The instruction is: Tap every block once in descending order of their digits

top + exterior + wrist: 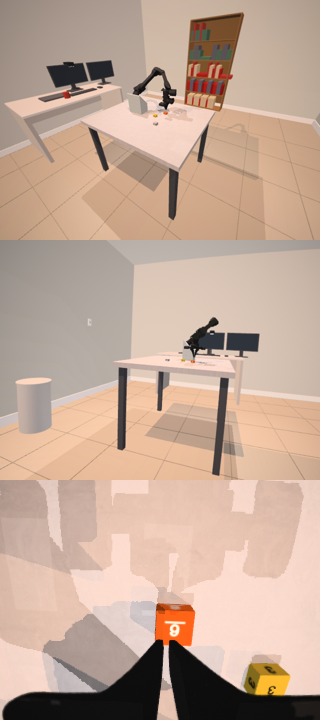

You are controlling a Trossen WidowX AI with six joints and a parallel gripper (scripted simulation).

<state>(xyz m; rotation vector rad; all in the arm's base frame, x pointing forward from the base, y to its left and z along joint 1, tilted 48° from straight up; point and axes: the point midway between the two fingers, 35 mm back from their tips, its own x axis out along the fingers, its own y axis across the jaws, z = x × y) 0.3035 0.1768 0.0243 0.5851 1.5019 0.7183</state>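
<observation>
The orange block is 4 cm below my gripper tip and 1 cm to the right of it. Also, from my gripper tip: grey block 24 cm to the right, 4 cm below, 4 cm ahead; yellow block 12 cm to the right, 6 cm behind, 4 cm below.
</observation>
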